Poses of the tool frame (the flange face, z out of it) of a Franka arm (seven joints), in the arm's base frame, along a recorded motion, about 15 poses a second.
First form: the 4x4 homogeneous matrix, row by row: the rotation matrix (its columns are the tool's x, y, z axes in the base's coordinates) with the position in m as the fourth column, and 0 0 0 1 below. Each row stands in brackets.
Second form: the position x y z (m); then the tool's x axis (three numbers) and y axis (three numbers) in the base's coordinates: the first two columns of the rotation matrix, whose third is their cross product. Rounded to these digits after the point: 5 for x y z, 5 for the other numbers.
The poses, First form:
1: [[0.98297 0.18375 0.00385 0.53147], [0.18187 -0.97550 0.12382 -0.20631], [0.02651 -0.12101 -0.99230 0.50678], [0 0 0 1]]
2: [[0.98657 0.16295 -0.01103 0.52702], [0.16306 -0.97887 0.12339 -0.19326], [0.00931 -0.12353 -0.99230 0.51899], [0 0 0 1]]
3: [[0.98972 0.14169 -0.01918 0.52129], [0.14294 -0.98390 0.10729 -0.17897], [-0.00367 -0.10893 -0.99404 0.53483], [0 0 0 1]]
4: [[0.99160 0.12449 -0.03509 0.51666], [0.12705 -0.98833 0.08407 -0.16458], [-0.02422 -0.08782 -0.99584 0.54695], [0 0 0 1]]
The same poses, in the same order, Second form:
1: 0.53147 -0.20631 0.50678 0.98297 0.18187 0.02651 0.18375 -0.97550 -0.12101
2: 0.52702 -0.19326 0.51899 0.98657 0.16306 0.00931 0.16295 -0.97887 -0.12353
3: 0.52129 -0.17897 0.53483 0.98972 0.14294 -0.00367 0.14169 -0.98390 -0.10893
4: 0.51666 -0.16458 0.54695 0.99160 0.12705 -0.02422 0.12449 -0.98833 -0.08782
